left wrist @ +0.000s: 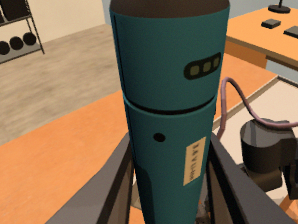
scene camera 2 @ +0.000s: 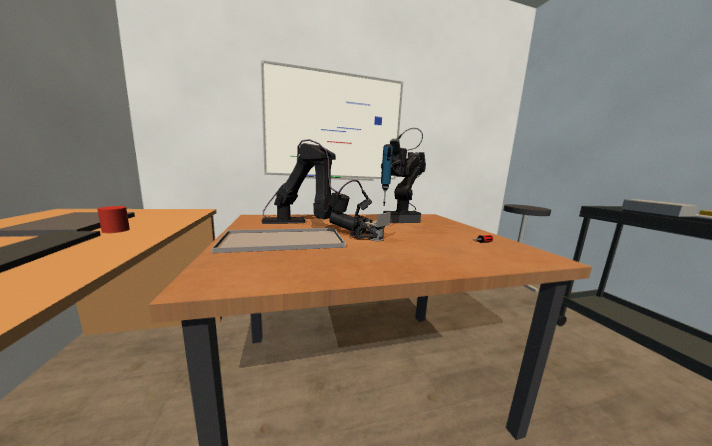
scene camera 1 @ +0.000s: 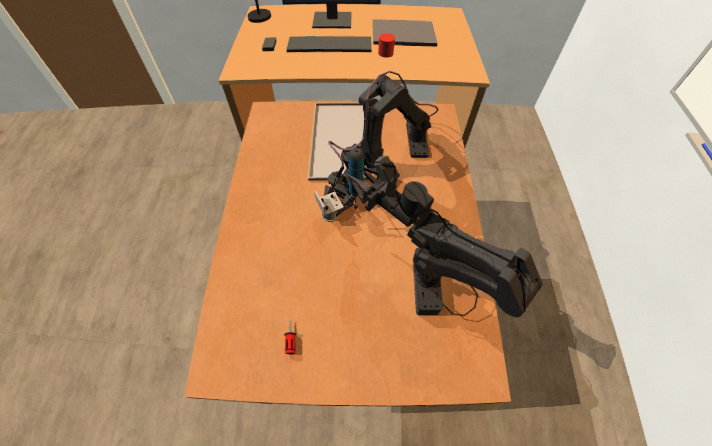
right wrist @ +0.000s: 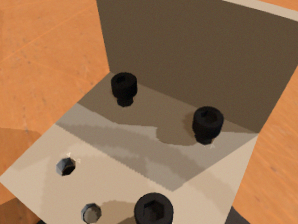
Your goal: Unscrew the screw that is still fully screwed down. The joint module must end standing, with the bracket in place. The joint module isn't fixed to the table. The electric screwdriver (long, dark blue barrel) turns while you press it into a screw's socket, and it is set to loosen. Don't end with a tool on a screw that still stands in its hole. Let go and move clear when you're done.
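Note:
You'd find my left gripper at (left wrist: 169, 138), and there's a dark blue electric screwdriver (left wrist: 169, 66) too. The screwdriver is out of frame in the right wrist view, though I can see an l-shaped bracket (right wrist: 234, 63). There's also a grey tray (scene camera 2: 307, 238), and that tray is out of frame in the right wrist view.

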